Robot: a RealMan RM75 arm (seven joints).
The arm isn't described. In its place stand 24 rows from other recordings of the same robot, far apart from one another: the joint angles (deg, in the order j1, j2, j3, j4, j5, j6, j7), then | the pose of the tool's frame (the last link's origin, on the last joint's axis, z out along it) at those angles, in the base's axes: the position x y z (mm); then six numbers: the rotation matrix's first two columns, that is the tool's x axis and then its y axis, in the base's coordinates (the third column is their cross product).
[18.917 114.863 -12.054 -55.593 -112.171 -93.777 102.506] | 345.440 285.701 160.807 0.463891 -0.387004 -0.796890 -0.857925 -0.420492 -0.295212
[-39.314 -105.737 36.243 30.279 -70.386 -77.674 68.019] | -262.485 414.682 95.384 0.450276 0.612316 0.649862 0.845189 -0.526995 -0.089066
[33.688 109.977 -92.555 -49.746 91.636 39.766 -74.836] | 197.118 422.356 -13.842 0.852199 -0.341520 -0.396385 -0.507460 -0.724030 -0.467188
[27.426 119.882 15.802 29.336 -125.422 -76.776 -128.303] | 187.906 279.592 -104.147 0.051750 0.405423 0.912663 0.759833 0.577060 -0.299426
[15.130 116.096 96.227 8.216 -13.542 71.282 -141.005] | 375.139 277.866 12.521 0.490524 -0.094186 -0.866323 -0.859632 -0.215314 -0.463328
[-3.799 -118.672 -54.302 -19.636 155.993 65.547 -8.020] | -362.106 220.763 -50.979 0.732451 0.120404 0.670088 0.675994 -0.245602 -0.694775
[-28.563 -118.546 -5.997 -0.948 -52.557 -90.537 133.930] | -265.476 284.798 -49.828 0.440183 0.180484 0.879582 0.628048 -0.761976 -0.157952
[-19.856 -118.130 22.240 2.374 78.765 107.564 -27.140] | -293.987 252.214 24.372 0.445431 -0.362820 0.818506 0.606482 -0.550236 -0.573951
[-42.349 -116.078 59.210 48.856 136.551 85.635 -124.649] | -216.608 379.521 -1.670 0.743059 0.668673 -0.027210 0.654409 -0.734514 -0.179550
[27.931 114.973 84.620 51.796 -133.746 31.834 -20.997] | 270.099 395.060 -40.739 0.601963 -0.714052 -0.357450 -0.738398 -0.327343 -0.589589
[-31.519 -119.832 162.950 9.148 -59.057 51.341 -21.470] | -306.764 332.323 -91.956 0.713834 0.287654 0.638511 0.690034 -0.444556 -0.571159
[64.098 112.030 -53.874 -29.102 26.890 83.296 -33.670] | 166.887 428.856 -2.180 0.511532 -0.843107 0.165850 -0.775573 -0.536115 -0.333267
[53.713 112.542 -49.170 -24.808 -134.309 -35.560 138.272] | 234.953 493.807 28.054 0.473745 -0.666180 -0.575996 -0.853075 -0.184715 -0.488000
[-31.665 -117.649 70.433 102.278 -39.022 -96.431 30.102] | -117.244 343.652 78.440 0.847813 0.527762 0.051778 0.480653 -0.723527 -0.495461
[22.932 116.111 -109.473 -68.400 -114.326 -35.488 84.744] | 172.076 343.733 -91.053 0.948187 0.294482 0.119255 0.315450 -0.827875 -0.463803
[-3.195 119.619 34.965 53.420 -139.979 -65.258 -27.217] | 216.756 215.756 -81.118 0.744856 0.223606 -0.628641 -0.564315 -0.291581 -0.772353
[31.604 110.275 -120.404 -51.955 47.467 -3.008 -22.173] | 206.003 415.408 -51.638 0.908516 -0.219282 -0.355689 -0.417500 -0.511251 -0.751210
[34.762 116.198 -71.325 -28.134 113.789 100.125 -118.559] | 162.328 321.789 -3.267 0.540366 0.016179 -0.841274 -0.055744 -0.996930 -0.054979
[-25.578 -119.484 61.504 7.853 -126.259 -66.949 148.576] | -316.989 319.341 -44.489 0.738477 0.117916 0.663888 0.606085 -0.547556 -0.576926
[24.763 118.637 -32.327 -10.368 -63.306 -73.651 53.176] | 334.364 331.627 25.838 0.344820 -0.043809 -0.937646 -0.897218 -0.308947 -0.315518
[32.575 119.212 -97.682 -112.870 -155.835 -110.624 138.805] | 93.077 279.507 20.059 0.833772 -0.105164 0.542000 0.078617 -0.949074 -0.305086
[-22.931 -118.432 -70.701 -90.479 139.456 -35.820 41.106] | -73.583 346.873 -51.162 0.976543 -0.005642 0.215249 0.130395 -0.780016 -0.612023
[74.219 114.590 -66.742 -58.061 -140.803 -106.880 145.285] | -6.810 393.657 17.449 0.858405 -0.390025 0.333198 -0.364327 -0.920803 -0.139242
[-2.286 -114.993 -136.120 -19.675 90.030 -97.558 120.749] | -366.695 162.188 8.614 0.496126 0.375028 0.783079 0.746745 -0.644455 -0.164468
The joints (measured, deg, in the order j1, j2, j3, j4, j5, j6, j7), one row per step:
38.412, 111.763, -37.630, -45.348, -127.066, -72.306, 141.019
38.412, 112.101, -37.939, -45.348, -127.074, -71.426, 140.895
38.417, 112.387, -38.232, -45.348, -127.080, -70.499, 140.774
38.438, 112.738, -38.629, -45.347, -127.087, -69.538, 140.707
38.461, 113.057, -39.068, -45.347, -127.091, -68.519, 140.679
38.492, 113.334, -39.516, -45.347, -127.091, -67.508, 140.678
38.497, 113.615, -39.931, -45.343, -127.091, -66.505, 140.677
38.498, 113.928, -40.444, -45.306, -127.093, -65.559, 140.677
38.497, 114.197, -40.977, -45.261, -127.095, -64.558, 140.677
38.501, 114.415, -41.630, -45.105, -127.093, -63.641, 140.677
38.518, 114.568, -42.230, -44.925, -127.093, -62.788, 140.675
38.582, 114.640, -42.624, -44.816, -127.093, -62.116, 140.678
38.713, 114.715, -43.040, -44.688, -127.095, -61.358, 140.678
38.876, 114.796, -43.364, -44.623, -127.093, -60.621, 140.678
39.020, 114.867, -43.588, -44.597, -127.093, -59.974, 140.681
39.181, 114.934, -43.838, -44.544, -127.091, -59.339, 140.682
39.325, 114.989, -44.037, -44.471, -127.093, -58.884, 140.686
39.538, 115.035, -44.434, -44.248, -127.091, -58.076, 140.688
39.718, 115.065, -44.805, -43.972, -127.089, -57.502, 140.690
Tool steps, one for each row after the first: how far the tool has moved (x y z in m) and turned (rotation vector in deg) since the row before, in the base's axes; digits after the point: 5 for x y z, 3 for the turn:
-0.00010, 0.00095, -0.00240, 0.358, -0.288, -0.035
0.00002, 0.00114, -0.00186, 0.445, -0.332, -0.048
-0.00034, 0.00112, -0.00262, 0.358, -0.319, -0.042
-0.00031, 0.00126, -0.00237, 0.403, -0.361, -0.065
-0.00033, 0.00134, -0.00204, 0.419, -0.375, -0.066
-0.00013, 0.00118, -0.00200, 0.432, -0.348, -0.100
-0.00030, 0.00090, -0.00273, 0.269, -0.346, -0.065
-0.00016, 0.00103, -0.00236, 0.328, -0.406, -0.072
-0.00009, 0.00076, -0.00282, 0.127, -0.436, -0.055
0.00003, 0.00078, -0.00232, 0.132, -0.430, -0.054
-0.00022, 0.00101, -0.00108, 0.214, -0.343, -0.005
-0.00063, 0.00141, -0.00110, 0.263, -0.378, 0.044
-0.00096, 0.00164, -0.00068, 0.351, -0.335, 0.085
-0.00086, 0.00151, -0.00030, 0.373, -0.270, 0.069
-0.00097, 0.00151, -0.00045, 0.330, -0.272, 0.086
-0.00086, 0.00112, -0.00057, 0.194, -0.189, 0.075
-0.00091, 0.00172, -0.00107, 0.286, -0.364, 0.057
-0.00066, 0.00110, -0.00144, 0.064, -0.270, 0.034

